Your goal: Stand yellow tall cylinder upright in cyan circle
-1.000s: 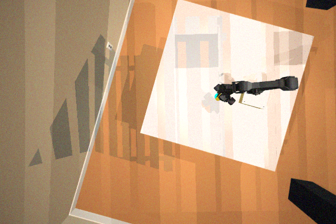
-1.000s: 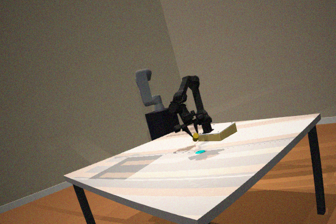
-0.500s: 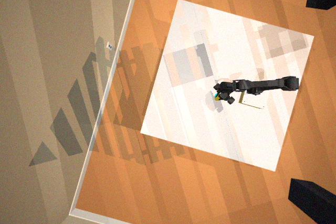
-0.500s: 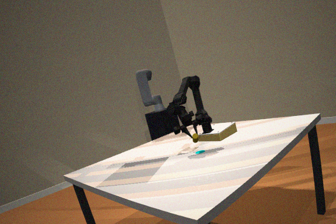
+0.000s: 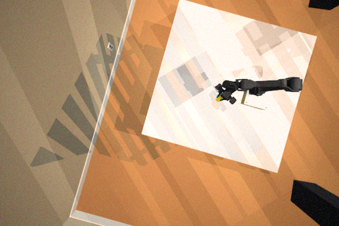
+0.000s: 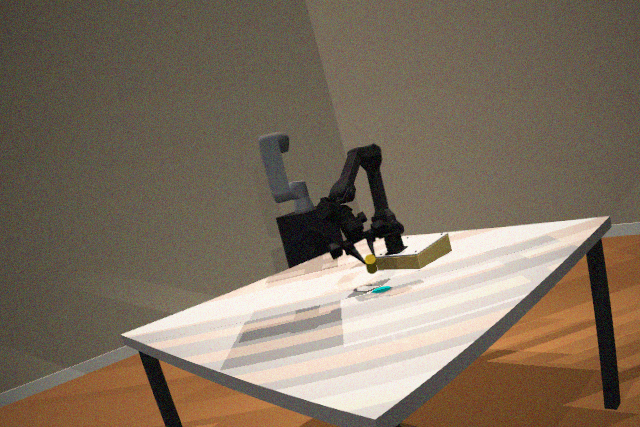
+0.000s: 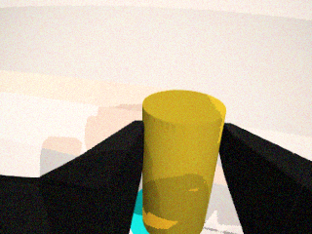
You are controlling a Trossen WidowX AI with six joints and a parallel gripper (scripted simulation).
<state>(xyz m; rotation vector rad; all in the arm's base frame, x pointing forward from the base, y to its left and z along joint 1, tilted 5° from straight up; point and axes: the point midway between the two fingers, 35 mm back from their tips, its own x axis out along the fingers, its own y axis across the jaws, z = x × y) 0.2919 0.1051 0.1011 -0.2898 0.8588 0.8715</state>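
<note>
Now: gripper tip 110 mm above the cyan circle, 50 mm past it and 30 mm to the left of it. Round my gripper tip: yellow tall cylinder 10 mm to the right, 10 mm below, 10 mm behind.
</note>
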